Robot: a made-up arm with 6 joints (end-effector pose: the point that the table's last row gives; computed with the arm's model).
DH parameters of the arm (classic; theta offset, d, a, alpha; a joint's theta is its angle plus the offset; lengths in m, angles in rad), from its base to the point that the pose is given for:
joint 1: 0 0.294 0 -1.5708
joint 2: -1.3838 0 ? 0
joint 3: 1.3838 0 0.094 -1.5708
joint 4: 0 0.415 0 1.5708
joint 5: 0 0 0.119 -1.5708
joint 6: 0 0.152 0 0
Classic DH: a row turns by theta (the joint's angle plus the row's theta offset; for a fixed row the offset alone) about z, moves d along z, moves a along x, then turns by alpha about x.
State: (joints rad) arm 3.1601 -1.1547 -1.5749 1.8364 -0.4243 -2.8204
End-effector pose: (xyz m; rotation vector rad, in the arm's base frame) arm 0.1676 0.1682 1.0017 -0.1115 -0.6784 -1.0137
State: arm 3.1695 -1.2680 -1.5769 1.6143 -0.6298 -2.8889
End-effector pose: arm 0.2912 0.1937 0.9536 -0.3299 -0.6766 -1.2854
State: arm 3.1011 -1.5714 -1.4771 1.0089 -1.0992 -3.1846
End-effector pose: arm 0.5560 0.1379 0.7623 -1.0832 -0.6984 -2.0112
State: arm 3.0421 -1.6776 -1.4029 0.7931 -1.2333 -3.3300
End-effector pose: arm 0.6069 0.0703 0.6918 -1.3998 -0.7158 -2.2559
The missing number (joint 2, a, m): 0.3979
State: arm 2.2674 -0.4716 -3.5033 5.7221 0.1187 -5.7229
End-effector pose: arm 0.3834 -0.5414 0.9336 0.2638 0.7090 -0.8082
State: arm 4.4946 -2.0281 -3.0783 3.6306 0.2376 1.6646
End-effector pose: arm 0.2354 0.8901 -0.0607 -2.0447 0.7822 0.3212
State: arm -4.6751 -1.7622 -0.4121 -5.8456 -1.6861 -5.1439
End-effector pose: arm 0.0690 -0.2895 0.6305 0.5885 0.5877 -0.2633
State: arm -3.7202 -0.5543 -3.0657 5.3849 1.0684 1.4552
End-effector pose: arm 0.4152 -0.2003 1.1698 -0.7877 0.2477 0.1741
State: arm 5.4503 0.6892 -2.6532 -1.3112 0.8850 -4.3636
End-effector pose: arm 0.5289 -0.6424 0.8567 0.5788 -1.7207 1.7480
